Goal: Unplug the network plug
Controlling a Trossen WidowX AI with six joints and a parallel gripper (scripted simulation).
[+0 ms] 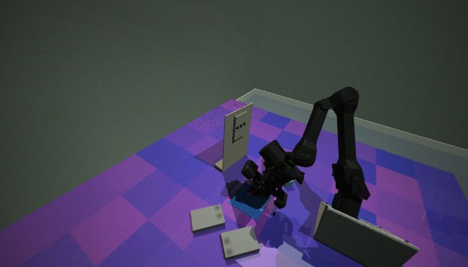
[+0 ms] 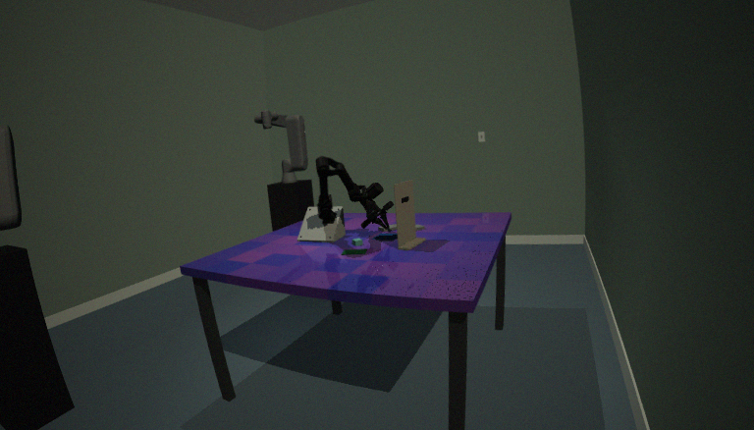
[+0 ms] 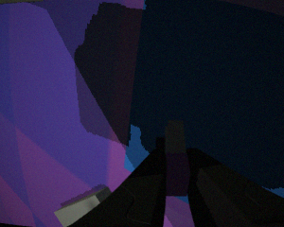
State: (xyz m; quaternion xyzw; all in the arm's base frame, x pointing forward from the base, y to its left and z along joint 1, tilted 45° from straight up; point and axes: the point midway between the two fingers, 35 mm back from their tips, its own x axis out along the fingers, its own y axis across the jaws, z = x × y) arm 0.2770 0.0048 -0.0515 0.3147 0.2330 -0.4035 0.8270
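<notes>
The blue marked square lies 1 cm behind my gripper tip and 4 cm below it. Also, from my gripper tip: small teal block: 10 cm behind, 16 cm to the right, 3 cm below; network plug: right at my gripper tip; beige upright panel: 15 cm ahead, 14 cm to the right, 9 cm above.
</notes>
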